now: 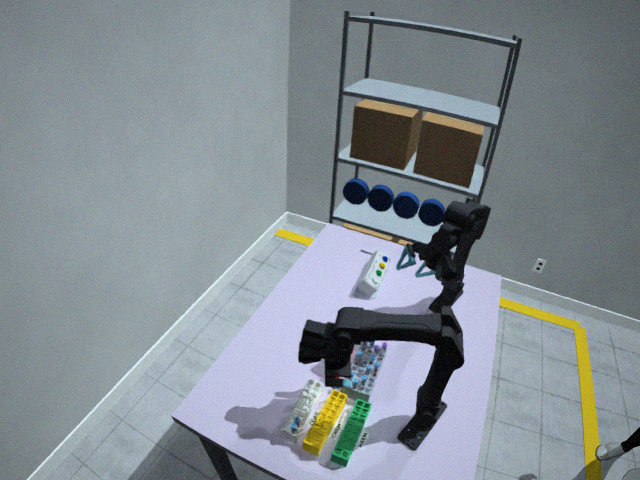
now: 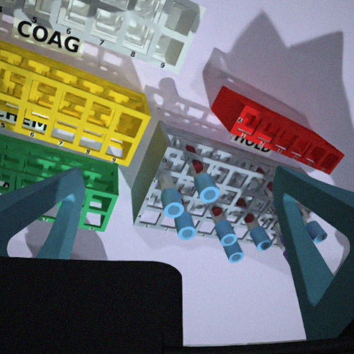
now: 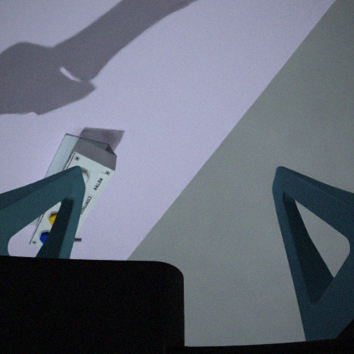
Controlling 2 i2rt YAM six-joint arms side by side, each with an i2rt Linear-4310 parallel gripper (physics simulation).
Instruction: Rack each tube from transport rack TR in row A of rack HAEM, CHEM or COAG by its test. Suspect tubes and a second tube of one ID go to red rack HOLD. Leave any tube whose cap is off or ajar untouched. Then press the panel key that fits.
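Pixels of known places: left gripper, fingertip midpoint: (image 1: 334, 372); right gripper, fingertip midpoint: (image 1: 406, 272); left arm's base at its link origin: (image 1: 423, 422); right arm's base at its link origin: (image 1: 446, 300).
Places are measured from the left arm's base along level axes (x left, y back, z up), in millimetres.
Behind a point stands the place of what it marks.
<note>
Transport rack TR (image 1: 356, 393) @[x 76, y -215, z 42 mm] (image 2: 145, 180) holds several tubes with light-blue caps (image 2: 209, 192); purple caps (image 1: 383, 345) @[x -101, y -250, z 90 mm] show at its far end. Labels and cap seating are too small to tell. Green HAEM rack (image 1: 351, 434) @[x 190, y -140, z 30 mm] (image 2: 112, 187), yellow CHEM rack (image 1: 324, 423) @[x 216, y -221, z 30 mm] (image 2: 143, 106) and white COAG rack (image 1: 305, 405) @[x 209, y -304, z 30 mm] (image 2: 189, 42) stand beside it. Blue-capped tubes (image 1: 295, 424) @[x 299, y -259, z 94 mm] sit at COAG's near end. Red HOLD rack (image 2: 225, 107) is beside TR. My left gripper (image 2: 178, 176) is open and empty above TR. My right gripper (image 1: 407, 272) @[x -227, y -293, z 305 mm] (image 3: 178, 176) is open and empty near the key panel (image 1: 368, 285) @[x -327, y -476, z 61 mm] (image 3: 102, 159).
The panel has blue (image 1: 385, 258) @[x -506, y -518, z 70 mm] (image 3: 45, 237), yellow (image 1: 382, 265) @[x -458, y -501, z 70 mm] (image 3: 53, 218) and green (image 1: 378, 272) @[x -409, y -487, z 71 mm] keys. My left arm (image 1: 392, 325) @[x 104, y -155, z 442 mm] reaches across the table (image 1: 289, 320) @[x -22, y -604, z 0 mm]. A shelf unit (image 1: 339, 103) with boxes stands behind the table's far end.
</note>
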